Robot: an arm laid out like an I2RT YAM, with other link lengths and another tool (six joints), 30 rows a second.
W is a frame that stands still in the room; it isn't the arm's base.
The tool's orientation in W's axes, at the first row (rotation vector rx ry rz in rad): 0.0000, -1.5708, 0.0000
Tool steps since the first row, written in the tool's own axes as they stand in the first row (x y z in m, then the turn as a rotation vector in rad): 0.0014, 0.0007, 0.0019, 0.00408, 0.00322, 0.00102; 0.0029, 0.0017, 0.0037, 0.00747, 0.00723, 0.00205; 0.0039, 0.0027, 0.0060, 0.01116, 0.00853, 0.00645; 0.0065, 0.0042, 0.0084, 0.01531, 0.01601, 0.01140; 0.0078, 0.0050, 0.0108, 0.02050, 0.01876, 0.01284; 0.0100, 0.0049, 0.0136, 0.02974, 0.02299, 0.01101; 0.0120, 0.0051, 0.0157, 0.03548, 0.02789, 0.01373; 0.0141, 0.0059, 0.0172, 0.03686, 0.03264, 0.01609; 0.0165, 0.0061, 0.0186, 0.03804, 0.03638, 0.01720
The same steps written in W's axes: -0.0019, 0.0007, 0.0014, -0.00102, 0.00322, 0.00408; -0.0037, 0.0017, 0.0029, -0.00205, 0.00723, 0.00747; -0.0060, 0.0027, 0.0039, -0.00645, 0.00853, 0.01116; -0.0084, 0.0042, 0.0065, -0.01140, 0.01601, 0.01531; -0.0108, 0.0050, 0.0078, -0.01284, 0.01876, 0.02050; -0.0136, 0.0049, 0.0100, -0.01101, 0.02299, 0.02974; -0.0157, 0.0051, 0.0120, -0.01373, 0.02789, 0.03548; -0.0172, 0.0059, 0.0141, -0.01609, 0.03264, 0.03686; -0.0186, 0.0061, 0.0165, -0.01720, 0.03638, 0.03804
